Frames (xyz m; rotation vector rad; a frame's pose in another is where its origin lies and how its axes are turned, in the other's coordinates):
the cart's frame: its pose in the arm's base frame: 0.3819 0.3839 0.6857 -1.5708 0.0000 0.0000
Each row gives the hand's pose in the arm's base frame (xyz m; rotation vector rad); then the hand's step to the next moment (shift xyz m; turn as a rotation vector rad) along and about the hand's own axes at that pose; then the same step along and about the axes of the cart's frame.
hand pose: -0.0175 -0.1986 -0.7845 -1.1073 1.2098 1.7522
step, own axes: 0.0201 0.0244 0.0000 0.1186 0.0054 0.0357
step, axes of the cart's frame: -0.0293 0.0106 -0.0054 -0.0572 0.1013 0.0429
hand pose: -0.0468 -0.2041 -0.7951 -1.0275 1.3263 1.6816
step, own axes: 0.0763 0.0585 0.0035 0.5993 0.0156 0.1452
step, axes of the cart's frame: -0.0839 0.0470 -0.0016 -0.2733 0.5213 0.1846
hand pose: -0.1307 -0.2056 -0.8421 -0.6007 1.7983 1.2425
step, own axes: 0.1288 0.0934 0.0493 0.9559 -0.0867 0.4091
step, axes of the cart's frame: -0.1210 0.0688 0.0915 -0.2848 0.9146 0.4135
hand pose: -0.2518 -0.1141 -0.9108 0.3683 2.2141 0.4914
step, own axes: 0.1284 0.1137 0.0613 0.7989 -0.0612 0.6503
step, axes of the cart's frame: -0.0211 0.0686 0.1674 0.0027 0.9406 0.4243
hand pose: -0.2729 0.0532 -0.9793 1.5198 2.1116 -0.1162
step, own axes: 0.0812 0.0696 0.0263 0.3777 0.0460 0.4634
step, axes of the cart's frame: 0.0541 0.0440 0.0852 0.1261 0.5608 0.1708
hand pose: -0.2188 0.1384 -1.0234 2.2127 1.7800 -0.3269
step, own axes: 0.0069 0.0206 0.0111 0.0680 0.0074 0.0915
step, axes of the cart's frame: 0.0216 0.0112 -0.0018 0.0218 0.1086 0.0280
